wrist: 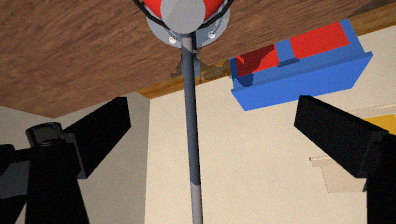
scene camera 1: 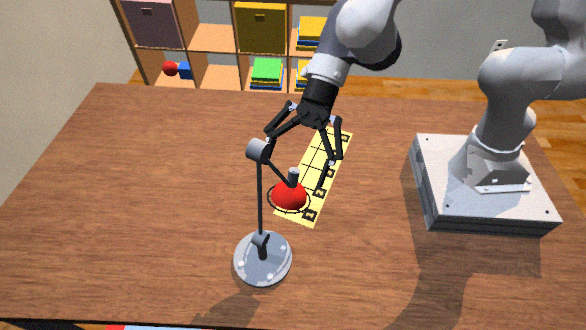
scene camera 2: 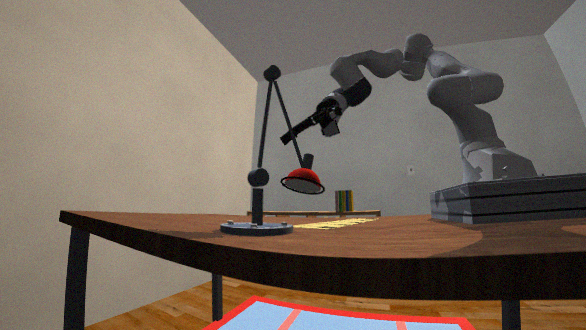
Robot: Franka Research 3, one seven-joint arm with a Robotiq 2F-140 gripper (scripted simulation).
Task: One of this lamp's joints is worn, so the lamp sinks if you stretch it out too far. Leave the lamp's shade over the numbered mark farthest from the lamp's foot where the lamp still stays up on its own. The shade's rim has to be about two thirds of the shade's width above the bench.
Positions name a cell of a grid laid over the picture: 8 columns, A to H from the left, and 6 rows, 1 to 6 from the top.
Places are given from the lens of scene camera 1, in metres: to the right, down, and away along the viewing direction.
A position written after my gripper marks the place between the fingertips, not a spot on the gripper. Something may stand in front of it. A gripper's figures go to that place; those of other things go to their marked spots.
my gripper (scene camera 1: D4): -0.01, 0.02, 0.74
round grey lamp foot (scene camera 1: D5): -0.08, 0.28, 0.84
yellow numbered strip (scene camera 1: E4): 0.06, 0.00, 1.09
The marked spots on the yellow numbered strip and the round grey lamp foot are 0.40 m apart.
